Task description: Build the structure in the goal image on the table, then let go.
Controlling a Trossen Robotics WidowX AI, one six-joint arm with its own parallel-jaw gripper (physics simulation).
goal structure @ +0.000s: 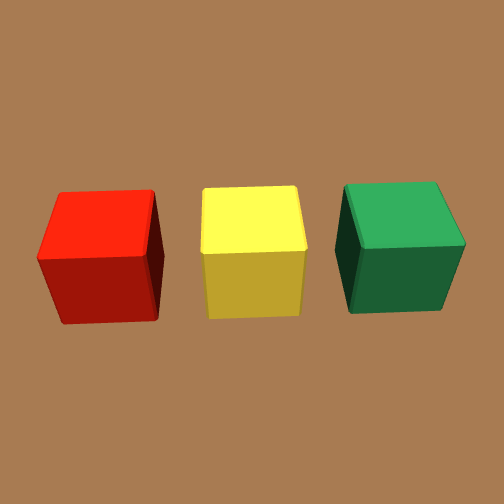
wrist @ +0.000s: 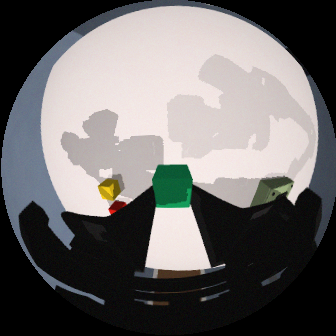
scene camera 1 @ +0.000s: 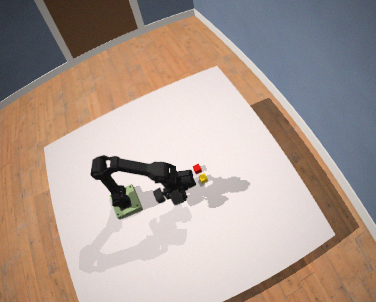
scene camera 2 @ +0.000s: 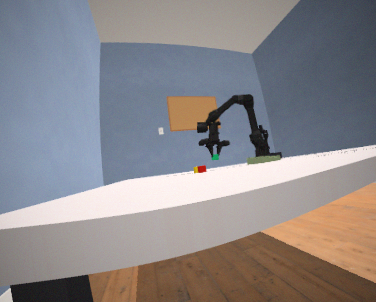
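Where they show: gripper, fingertip midpoint: [wrist: 171,188] [scene camera 2: 215,156]; arm's base, link origin: [scene camera 1: 124,203] [scene camera 2: 261,156].
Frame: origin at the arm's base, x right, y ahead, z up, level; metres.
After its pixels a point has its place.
My gripper [scene camera 2: 215,155] {x 0.096, y 0.268, z 0.040 m} [wrist: 171,188] {x 0.096, y 0.268, z 0.040 m} is shut on a green cube [scene camera 2: 215,157] {x 0.083, y 0.273, z 0.036 m} [wrist: 172,186] {x 0.108, y 0.266, z 0.056 m} and holds it above the table. In scene camera 1 the arm hides the green cube. A red cube [scene camera 1: 197,168] {x -0.007, y 0.403, z -0.003 m} [scene camera 2: 202,169] {x -0.029, y 0.406, z -0.021 m} [wrist: 118,208] {x 0.003, y 0.393, z -0.010 m} and a yellow cube [scene camera 1: 203,178] {x 0.057, y 0.405, z -0.002 m} [scene camera 2: 196,170] {x 0.032, y 0.418, z -0.023 m} [wrist: 109,189] {x 0.058, y 0.391, z -0.004 m} sit on the table close beside each other, on the far side of the gripper from the arm's base. In the wrist view they are at the lower left, and the left finger partly hides the red cube.
The white table top [scene camera 1: 270,200] {x 0.311, y 0.644, z -0.035 m} [scene camera 2: 140,200] {x -0.592, y 0.689, z -0.035 m} [wrist: 150,60] {x 0.289, y 0.301, z -0.036 m} lies under the cubes. The arm's green base plate [scene camera 1: 131,207] {x 0.040, y 0.027, z 0.004 m} [scene camera 2: 264,160] {x -0.083, y 0.059, z -0.023 m} [wrist: 267,192] {x 0.045, y 0.073, z 0.001 m} stands on it. Shadows of the arm fall across the table.
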